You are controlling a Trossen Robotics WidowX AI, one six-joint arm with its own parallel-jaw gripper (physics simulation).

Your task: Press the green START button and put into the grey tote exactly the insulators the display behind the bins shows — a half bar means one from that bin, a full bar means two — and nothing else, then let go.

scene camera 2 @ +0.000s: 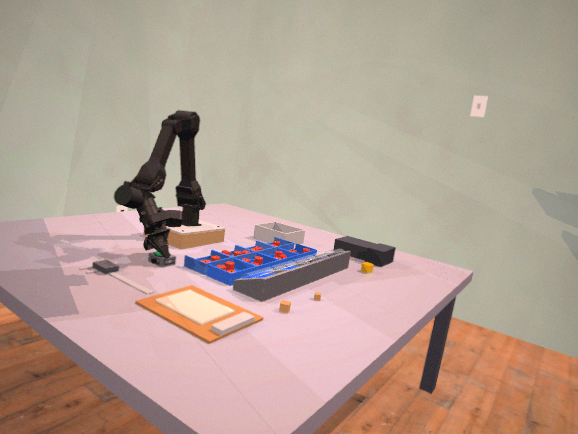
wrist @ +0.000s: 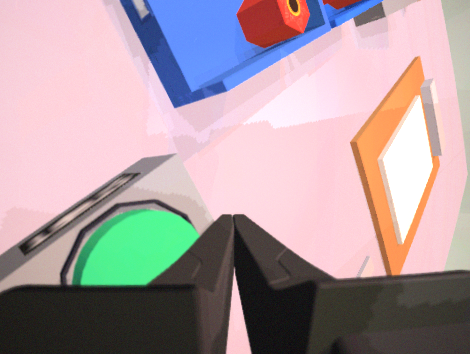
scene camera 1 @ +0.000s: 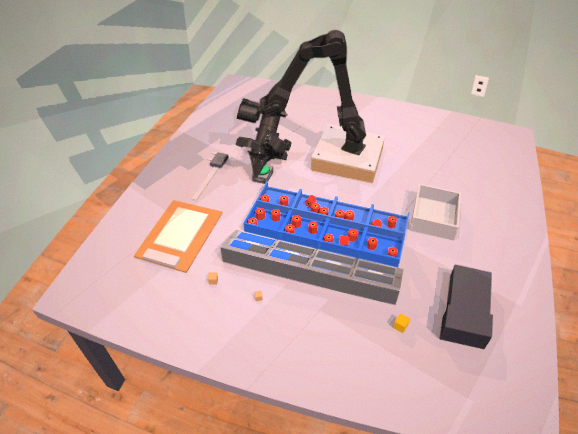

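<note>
My gripper (scene camera 1: pixel 260 177) (scene camera 2: pixel 167 256) (wrist: pixel 232 225) is shut and empty, fingertips down at the green START button (scene camera 1: pixel 265 170) (scene camera 2: pixel 159 253) (wrist: pixel 135 245), partly hiding it. Red insulators, one of them (wrist: pixel 272 22) close up in the wrist view, lie in the two rows of blue bins (scene camera 1: pixel 320 243) (scene camera 2: pixel 220 274) (wrist: pixel 175 50). The display (scene camera 1: pixel 310 278) (scene camera 2: pixel 300 281) is lit blue in scene camera 1: its leftmost panel has a full upper bar and a left-half lower bar; the second panel has a left-half lower bar. The other bars look grey. The grey tote (scene camera 1: pixel 434 229) (scene camera 2: pixel 265 235) looks empty.
An orange clipboard (scene camera 1: pixel 215 215) (scene camera 2: pixel 150 301) (wrist: pixel 372 150), a dark-headed tool (scene camera 1: pixel 219 159) (scene camera 2: pixel 105 266), a black block (scene camera 1: pixel 467 300) (scene camera 2: pixel 362 249), a yellow cube (scene camera 1: pixel 401 323) (scene camera 2: pixel 367 267) and two small orange cubes (scene camera 1: pixel 213 278) (scene camera 2: pixel 285 306) lie on the table.
</note>
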